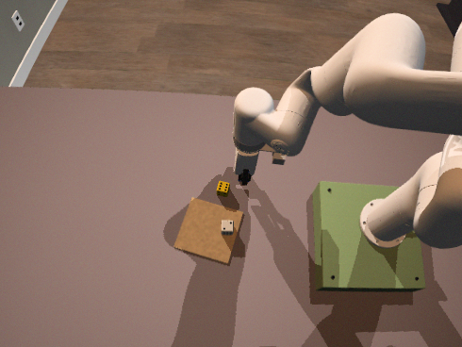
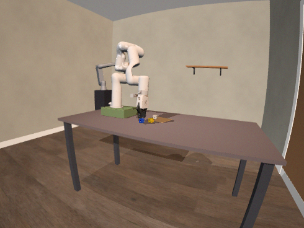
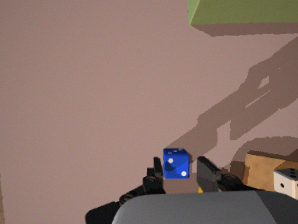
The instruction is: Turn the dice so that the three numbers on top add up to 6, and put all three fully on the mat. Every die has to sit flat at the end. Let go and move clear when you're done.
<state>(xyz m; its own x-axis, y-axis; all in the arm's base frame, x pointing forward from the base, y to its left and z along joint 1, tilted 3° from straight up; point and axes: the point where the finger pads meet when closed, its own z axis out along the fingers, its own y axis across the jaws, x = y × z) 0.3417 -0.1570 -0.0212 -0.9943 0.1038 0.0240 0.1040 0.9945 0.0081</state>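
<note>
My hand is 4 cm above the blue die. Round my hand: yellow die (6 cm ahead, 4 cm to the left, 4 cm below); tan mat (9 cm ahead, 15 cm to the left, 5 cm below); white die (5 cm ahead, 15 cm to the left, 4 cm below).
</note>
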